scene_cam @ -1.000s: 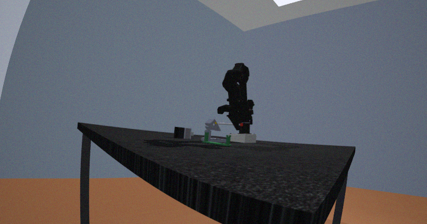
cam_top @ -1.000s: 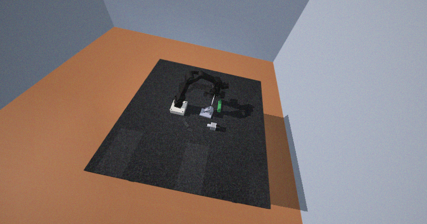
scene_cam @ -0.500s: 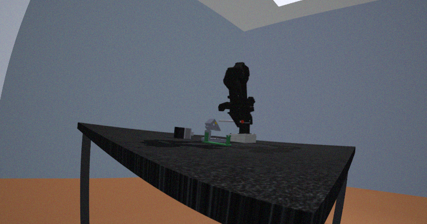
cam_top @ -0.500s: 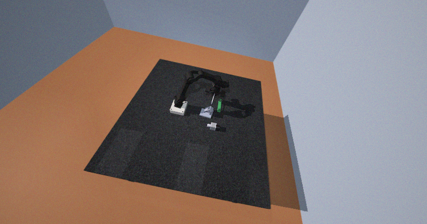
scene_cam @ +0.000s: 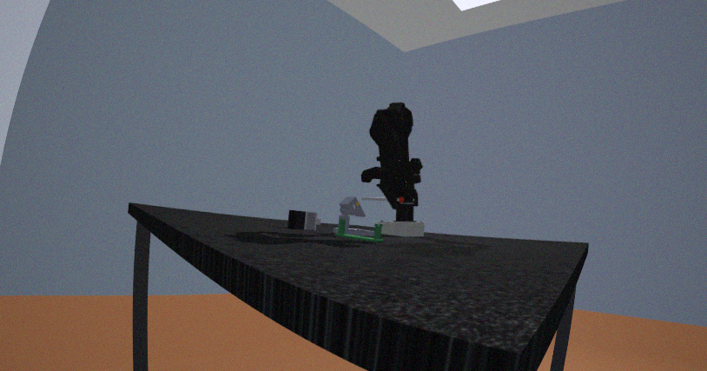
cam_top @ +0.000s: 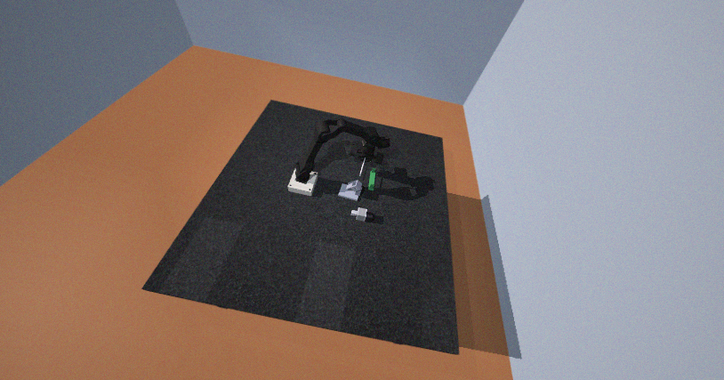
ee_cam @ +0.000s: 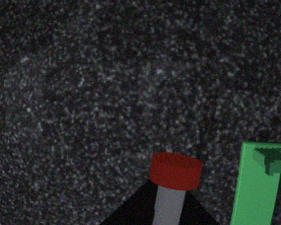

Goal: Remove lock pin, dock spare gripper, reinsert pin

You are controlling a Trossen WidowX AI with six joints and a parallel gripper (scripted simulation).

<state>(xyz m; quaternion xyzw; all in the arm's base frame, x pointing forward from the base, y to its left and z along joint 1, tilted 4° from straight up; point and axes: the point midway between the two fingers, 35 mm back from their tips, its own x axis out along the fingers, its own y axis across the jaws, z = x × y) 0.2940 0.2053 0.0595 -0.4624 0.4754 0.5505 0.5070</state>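
The green cradle lies 80 mm ahead of my gripper tip, 60 mm below it and 50 mm to the right of it. From my gripper tip the other things lie so: spare gripper 310 mm to the right, 80 mm ahead, 60 mm below; grey mount 180 mm to the right, 30 mm below, 10 mm behind.
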